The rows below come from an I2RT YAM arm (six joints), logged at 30 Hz.
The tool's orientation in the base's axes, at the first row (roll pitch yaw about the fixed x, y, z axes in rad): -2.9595 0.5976 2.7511
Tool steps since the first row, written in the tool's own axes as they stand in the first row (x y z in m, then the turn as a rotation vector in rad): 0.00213 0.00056 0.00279 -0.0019 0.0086 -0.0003; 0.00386 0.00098 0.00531 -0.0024 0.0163 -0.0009; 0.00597 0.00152 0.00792 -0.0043 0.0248 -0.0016; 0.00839 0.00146 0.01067 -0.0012 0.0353 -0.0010; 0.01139 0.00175 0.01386 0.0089 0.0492 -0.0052; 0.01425 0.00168 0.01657 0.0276 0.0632 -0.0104; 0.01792 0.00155 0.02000 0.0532 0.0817 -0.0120; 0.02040 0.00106 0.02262 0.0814 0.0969 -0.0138; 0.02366 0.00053 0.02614 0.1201 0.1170 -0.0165; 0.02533 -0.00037 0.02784 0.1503 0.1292 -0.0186; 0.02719 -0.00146 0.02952 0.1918 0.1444 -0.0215; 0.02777 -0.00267 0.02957 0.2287 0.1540 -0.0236
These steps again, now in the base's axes. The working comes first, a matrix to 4 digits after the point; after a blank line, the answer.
The tool's axes in the first row as the columns of a matrix, in the base's axes (used below as rounded here):
-0.7645 0.4686 0.4428
0.3147 0.8706 -0.3781
-0.5627 -0.1497 -0.8130

-0.00013 0.00010 -0.00355 0.0053 0.0070 0.0000; -0.00014 0.00006 -0.00664 0.0091 0.0138 -0.0004; -0.00034 0.00021 -0.01003 0.0142 0.0208 0.0000; -0.00101 -0.00012 -0.01361 0.0170 0.0307 -0.0038; -0.00175 -0.00013 -0.01794 0.0139 0.0476 -0.0081; -0.00277 -0.00032 -0.02174 0.0039 0.0676 -0.0165; -0.00412 -0.00057 -0.02658 -0.0077 0.0924 -0.0324; -0.00508 -0.00121 -0.03003 -0.0229 0.1152 -0.0491; -0.00626 -0.00198 -0.03464 -0.0443 0.1459 -0.0717; -0.00721 -0.00288 -0.03683 -0.0626 0.1668 -0.0888; -0.00840 -0.00388 -0.03908 -0.0885 0.1942 -0.1121; -0.00939 -0.00477 -0.03927 -0.1131 0.2150 -0.1326
